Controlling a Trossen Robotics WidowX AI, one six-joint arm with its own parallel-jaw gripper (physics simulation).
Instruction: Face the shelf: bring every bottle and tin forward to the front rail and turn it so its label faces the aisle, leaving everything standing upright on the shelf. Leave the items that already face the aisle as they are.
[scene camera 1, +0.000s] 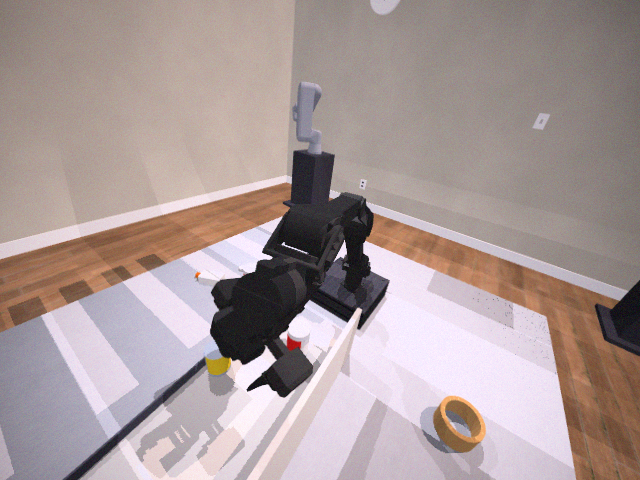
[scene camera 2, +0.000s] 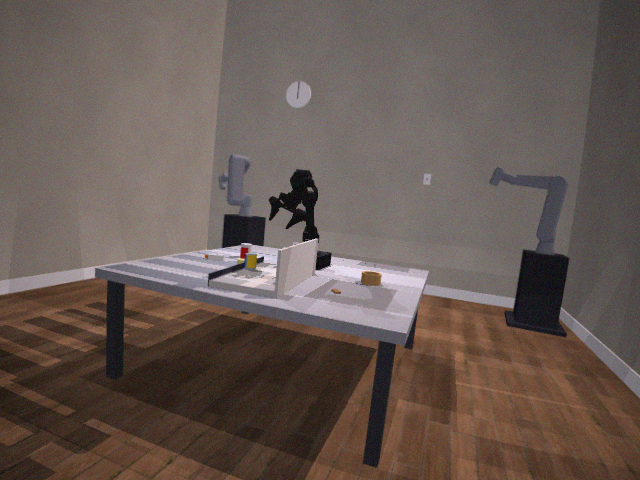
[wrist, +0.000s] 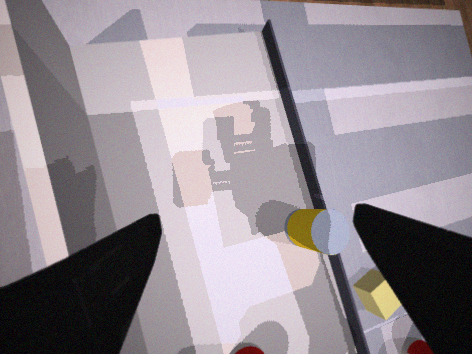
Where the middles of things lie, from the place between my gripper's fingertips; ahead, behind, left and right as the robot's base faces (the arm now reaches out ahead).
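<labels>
Positions counted from my hand: the white back panel (scene camera 1: 280, 451), 10 cm to the left, 5 cm behind, 17 cm below; the shelf board (scene camera 1: 210, 420), 4 cm to the right, 2 cm behind, 24 cm below; the dark front rail (wrist: 268, 33), 18 cm to the right, 23 cm below. Going by their middles, of the things named here the white back panel is the nearest to my hand and the dark front rail the farthest from it.
</labels>
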